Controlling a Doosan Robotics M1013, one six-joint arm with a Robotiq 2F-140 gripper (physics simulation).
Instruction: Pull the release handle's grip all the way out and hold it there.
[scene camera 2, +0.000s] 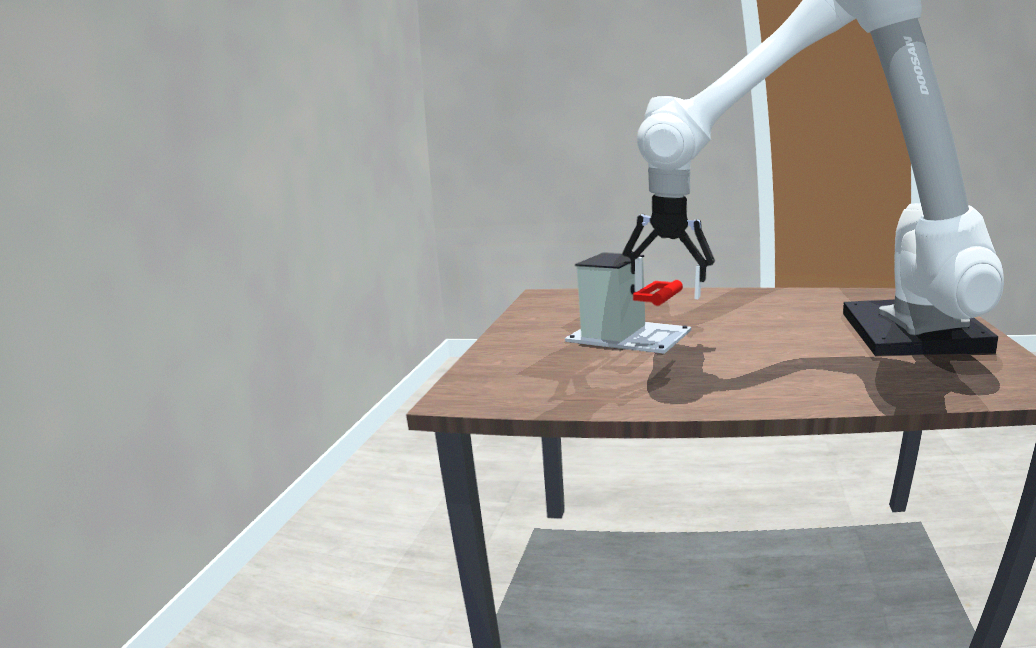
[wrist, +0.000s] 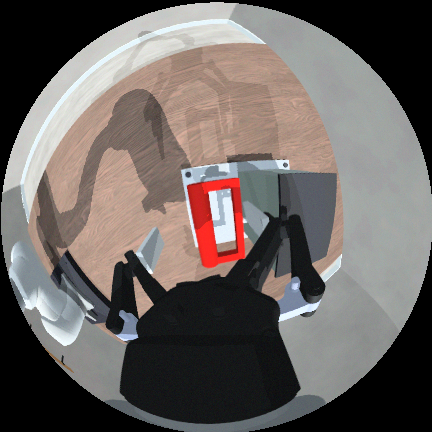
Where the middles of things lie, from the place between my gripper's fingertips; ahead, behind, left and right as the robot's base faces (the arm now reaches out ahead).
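Labels:
Base plate (scene camera 2: 653, 337): 10 cm below my hand, 5 cm to the right of it, 8 cm ahead of it.

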